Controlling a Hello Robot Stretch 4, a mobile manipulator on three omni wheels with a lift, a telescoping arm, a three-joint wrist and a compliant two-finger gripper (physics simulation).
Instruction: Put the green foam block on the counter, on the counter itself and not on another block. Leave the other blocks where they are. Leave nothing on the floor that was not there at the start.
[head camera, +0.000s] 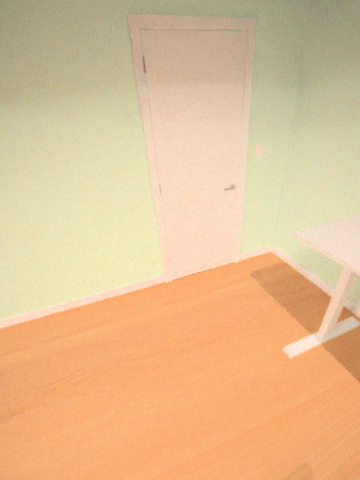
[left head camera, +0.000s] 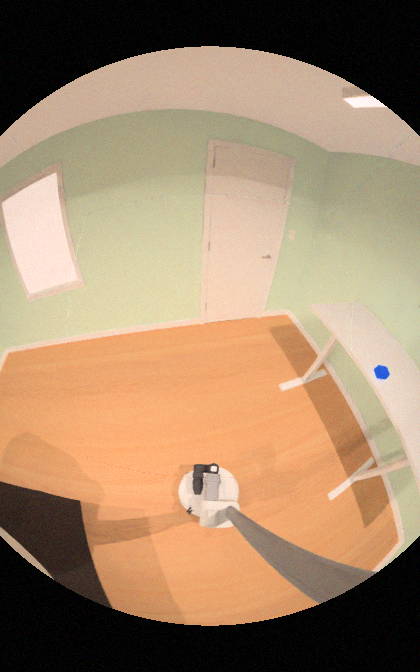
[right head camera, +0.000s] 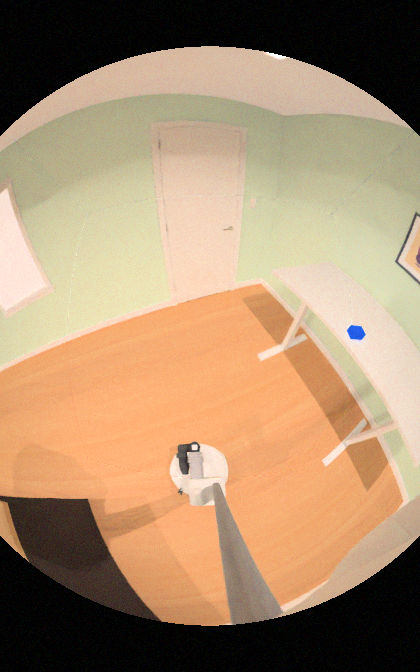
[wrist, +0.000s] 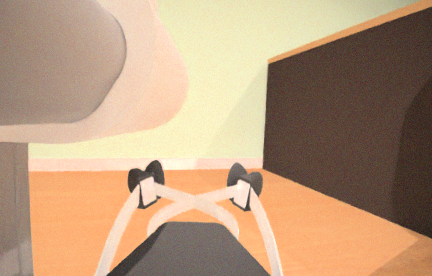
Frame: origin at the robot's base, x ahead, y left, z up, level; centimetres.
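Where they show: gripper, fingertip midpoint: (wrist: 196, 176).
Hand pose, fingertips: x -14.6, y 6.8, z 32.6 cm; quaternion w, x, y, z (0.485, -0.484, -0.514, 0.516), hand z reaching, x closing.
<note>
After its pixels a point has its place.
The green foam block does not show in any view. A blue block (left head camera: 381, 372) (right head camera: 356, 332) lies on the white table (head camera: 337, 237) @(y -78.2, x 102.2, z 92.3 cm) (left head camera: 347, 322) (right head camera: 320, 285) at the right. A dark-sided counter with a light wood top edge, which may be the task's counter (left head camera: 45, 530) (right head camera: 65, 530) (wrist: 340, 110) @(y 74.6, x -129.8, z 45.2 cm), stands at the lower left in both side head views and at the right in the wrist view. My gripper (wrist: 196, 176) @(y 6.8, x -14.6, z 32.6 cm) is open, its two black fingertips wide apart with nothing between them, and is apart from the counter.
A closed door (head camera: 197, 145) @(y -16.2, x 199.0, z 129.9 cm) (left head camera: 245, 240) (right head camera: 202, 210) is in the far wall. White table feet (head camera: 305, 345) (left head camera: 295, 383) (right head camera: 272, 352) stand on the wood floor (head camera: 150, 375) @(y 31.7, x 89.9, z -2.8 cm). A window (left head camera: 42, 237) is on the wall at the left. Part of a framed picture (right head camera: 411, 250) shows at the right.
</note>
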